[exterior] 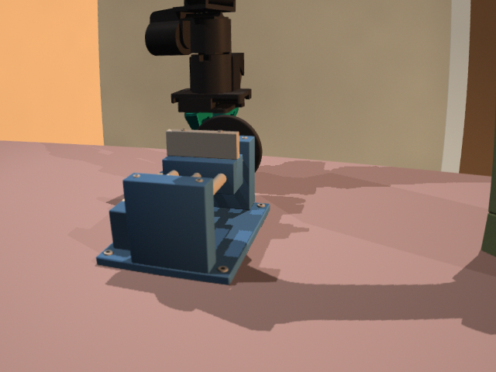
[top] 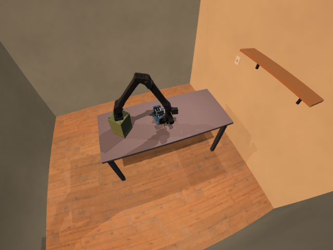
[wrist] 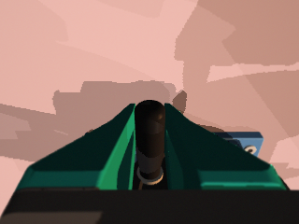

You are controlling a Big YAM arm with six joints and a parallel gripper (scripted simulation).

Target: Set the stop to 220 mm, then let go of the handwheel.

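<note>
My hand is 10 mm to the right of the black crank handle. From my hand the other things lie so: grey stop plate 30 mm behind, 140 mm to the left, 30 mm above.
</note>
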